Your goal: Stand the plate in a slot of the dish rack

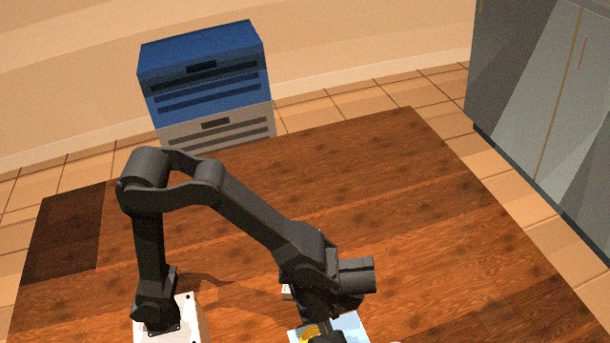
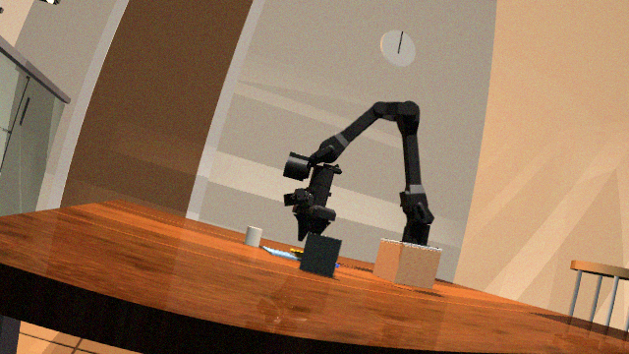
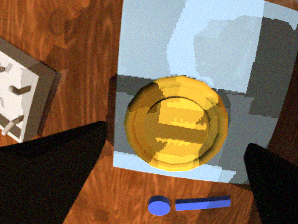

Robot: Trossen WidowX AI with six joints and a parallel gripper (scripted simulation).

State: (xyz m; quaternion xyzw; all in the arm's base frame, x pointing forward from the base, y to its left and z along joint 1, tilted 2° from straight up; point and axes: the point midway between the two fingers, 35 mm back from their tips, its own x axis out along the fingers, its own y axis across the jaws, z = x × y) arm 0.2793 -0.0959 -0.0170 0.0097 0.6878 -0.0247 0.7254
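The yellow plate lies 3 cm below my gripper tip and 1 cm behind it. From my gripper tip the other things lie so: blue spoon (10 cm behind, 4 cm below, 2 cm to the right); then white cup (12 cm ahead, 10 cm to the right, 2 cm below); then light blue mat (4 cm below, 2 cm to the right, 2 cm ahead).
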